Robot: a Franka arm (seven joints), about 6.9 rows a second.
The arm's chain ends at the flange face. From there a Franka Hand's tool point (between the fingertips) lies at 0.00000 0.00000 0.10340 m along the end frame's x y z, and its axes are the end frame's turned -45 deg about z.
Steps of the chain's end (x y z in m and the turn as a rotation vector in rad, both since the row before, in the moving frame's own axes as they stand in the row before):
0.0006 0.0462 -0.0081 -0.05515 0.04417 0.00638
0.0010 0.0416 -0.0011 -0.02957 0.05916 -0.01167
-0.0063 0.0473 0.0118 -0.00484 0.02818 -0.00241
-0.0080 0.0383 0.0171 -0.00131 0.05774 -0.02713
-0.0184 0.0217 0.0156 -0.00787 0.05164 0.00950
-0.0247 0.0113 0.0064 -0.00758 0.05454 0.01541
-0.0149 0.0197 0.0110 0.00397 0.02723 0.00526
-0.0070 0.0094 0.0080 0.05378 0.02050 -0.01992
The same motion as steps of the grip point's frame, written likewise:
-0.0331 0.0403 -0.0084 -0.07023 -0.00776 0.00638
-0.0265 0.0366 -0.0013 -0.06274 0.02092 -0.01167
-0.0362 0.0314 0.0118 -0.02335 0.01650 -0.00241
-0.0286 0.0257 0.0169 -0.04175 0.03990 -0.02713
-0.0252 0.0067 0.0155 -0.04208 0.03095 0.00950
-0.0221 -0.0049 0.0062 -0.04393 0.03321 0.01541
-0.0222 0.0051 0.0110 -0.01645 0.02206 0.00526
-0.0062 -0.0008 0.0078 0.02353 0.05252 -0.01992

